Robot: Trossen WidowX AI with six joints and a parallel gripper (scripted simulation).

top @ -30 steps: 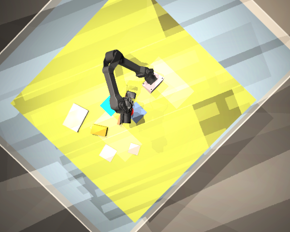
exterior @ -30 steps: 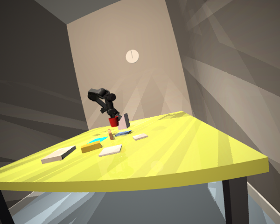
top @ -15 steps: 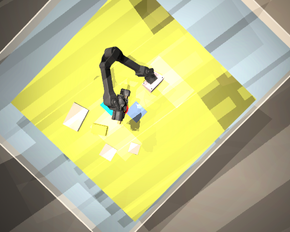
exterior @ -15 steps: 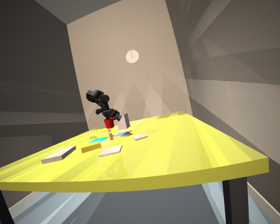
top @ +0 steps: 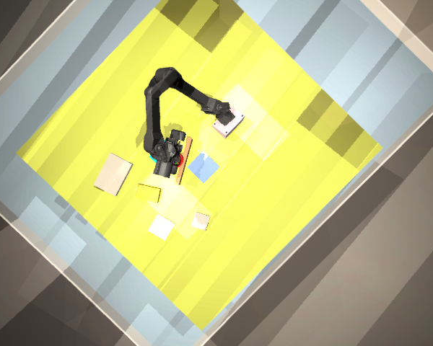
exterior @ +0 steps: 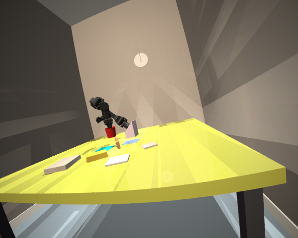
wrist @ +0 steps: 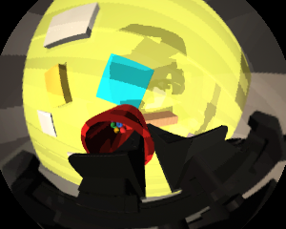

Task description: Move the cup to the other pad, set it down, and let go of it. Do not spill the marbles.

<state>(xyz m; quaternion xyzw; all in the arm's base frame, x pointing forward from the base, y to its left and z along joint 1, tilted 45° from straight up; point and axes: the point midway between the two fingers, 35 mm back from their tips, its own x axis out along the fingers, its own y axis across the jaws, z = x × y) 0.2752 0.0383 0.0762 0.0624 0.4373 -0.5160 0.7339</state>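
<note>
The teal pad lies 6 cm ahead of my gripper tip, 4 cm to the right of it and 12 cm below it. The rest, counted from my gripper tip: orange bar: 1 cm ahead, 4 cm to the left, 9 cm below; then red cup: 2 cm ahead, 2 cm to the left; then light blue pad: 5 cm behind, 12 cm to the left, 12 cm below.
</note>
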